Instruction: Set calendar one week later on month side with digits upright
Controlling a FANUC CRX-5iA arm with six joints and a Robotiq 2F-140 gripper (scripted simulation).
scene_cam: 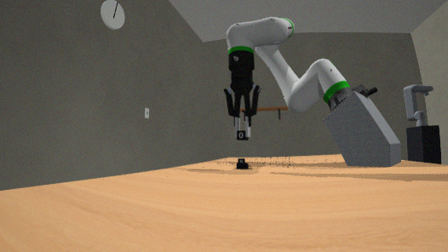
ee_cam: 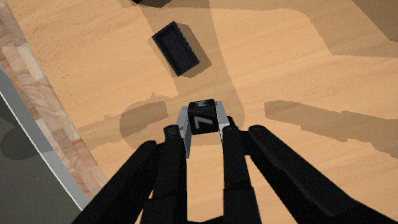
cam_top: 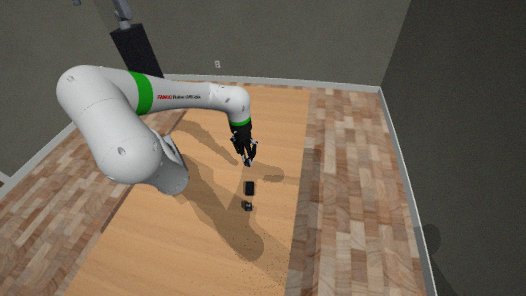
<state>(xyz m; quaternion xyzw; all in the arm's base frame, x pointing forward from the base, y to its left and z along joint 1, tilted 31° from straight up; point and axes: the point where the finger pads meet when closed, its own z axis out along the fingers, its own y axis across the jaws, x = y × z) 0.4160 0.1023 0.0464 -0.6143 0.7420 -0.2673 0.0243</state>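
The black tray is 14 cm below my hand, 8 cm to the right of it and 1 cm ahead of it. Also, from my hand: black calendar cube: 19 cm to the right, 13 cm below, 2 cm ahead; black cube: 3 cm below.
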